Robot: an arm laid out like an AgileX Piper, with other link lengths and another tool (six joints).
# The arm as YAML. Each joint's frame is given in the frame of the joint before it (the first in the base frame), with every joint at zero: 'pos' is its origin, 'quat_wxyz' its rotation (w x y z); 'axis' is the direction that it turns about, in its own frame. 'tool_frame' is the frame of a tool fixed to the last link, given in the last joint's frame.
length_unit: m
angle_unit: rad
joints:
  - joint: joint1
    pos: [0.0, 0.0, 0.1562]
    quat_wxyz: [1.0, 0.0, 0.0, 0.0]
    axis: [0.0, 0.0, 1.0]
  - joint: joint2
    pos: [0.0, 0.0, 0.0]
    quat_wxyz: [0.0, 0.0, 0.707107, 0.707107]
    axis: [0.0, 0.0, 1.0]
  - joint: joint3
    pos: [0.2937, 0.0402, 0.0]
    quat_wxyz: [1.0, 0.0, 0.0, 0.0]
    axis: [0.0, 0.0, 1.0]
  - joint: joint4
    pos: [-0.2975, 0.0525, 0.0]
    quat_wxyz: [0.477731, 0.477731, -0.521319, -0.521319]
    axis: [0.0, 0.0, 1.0]
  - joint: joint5
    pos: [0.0, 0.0, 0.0]
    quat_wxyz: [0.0, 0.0, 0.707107, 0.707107]
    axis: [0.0, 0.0, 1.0]
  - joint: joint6
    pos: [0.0, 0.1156, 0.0]
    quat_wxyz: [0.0, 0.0, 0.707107, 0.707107]
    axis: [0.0, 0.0, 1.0]
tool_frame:
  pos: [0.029, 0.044, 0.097]
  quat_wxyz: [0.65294, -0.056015, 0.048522, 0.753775]
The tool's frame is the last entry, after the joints.
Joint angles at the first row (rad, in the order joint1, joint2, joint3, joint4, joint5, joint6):
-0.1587, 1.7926, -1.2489, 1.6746, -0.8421, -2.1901
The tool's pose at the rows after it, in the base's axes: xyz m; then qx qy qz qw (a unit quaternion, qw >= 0):
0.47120 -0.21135 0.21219 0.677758 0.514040 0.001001 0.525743
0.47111 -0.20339 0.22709 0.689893 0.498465 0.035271 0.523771
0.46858 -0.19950 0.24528 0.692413 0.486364 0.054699 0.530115
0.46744 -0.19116 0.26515 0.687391 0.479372 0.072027 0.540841
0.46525 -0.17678 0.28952 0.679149 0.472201 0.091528 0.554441
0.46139 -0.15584 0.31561 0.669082 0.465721 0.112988 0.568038
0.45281 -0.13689 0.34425 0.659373 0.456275 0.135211 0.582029
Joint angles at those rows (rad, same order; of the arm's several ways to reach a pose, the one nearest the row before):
-0.1587, 1.7587, -1.2489, 1.6940, -0.8164, -2.1718
-0.1587, 1.7153, -1.2489, 1.7434, -0.7898, -2.1652
-0.1568, 1.6736, -1.2489, 1.7637, -0.7835, -2.1653
-0.1401, 1.6326, -1.2489, 1.7667, -0.7860, -2.1627
-0.1061, 1.5827, -1.2489, 1.7667, -0.8025, -2.1587
-0.0526, 1.5280, -1.2489, 1.7667, -0.8342, -2.1546
-0.0005, 1.4654, -1.2489, 1.7667, -0.8689, -2.1545

